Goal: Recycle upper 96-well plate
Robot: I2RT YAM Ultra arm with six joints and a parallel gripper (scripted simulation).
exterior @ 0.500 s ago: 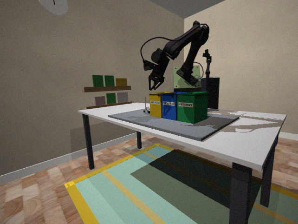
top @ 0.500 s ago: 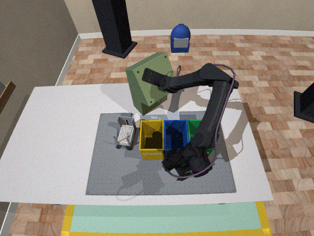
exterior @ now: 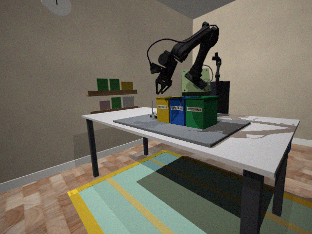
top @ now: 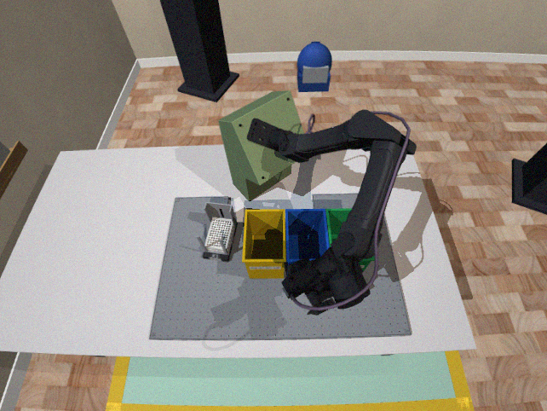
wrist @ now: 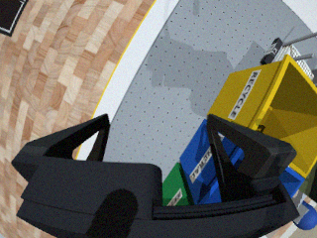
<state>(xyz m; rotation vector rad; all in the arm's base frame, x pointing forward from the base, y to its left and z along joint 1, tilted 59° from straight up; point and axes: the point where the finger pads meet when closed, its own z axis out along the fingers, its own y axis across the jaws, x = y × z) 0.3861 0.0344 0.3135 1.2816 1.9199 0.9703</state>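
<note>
The white 96-well plate lies 360 mm to the right of my hand, 180 mm below it and 130 mm behind it. Round my hand: blue bin 200 mm behind, 130 mm below, 60 mm to the right; green returns bin 250 mm behind, 130 mm below, 60 mm to the left; yellow recycle bin 180 mm to the right, 140 mm behind, 130 mm below.
</note>
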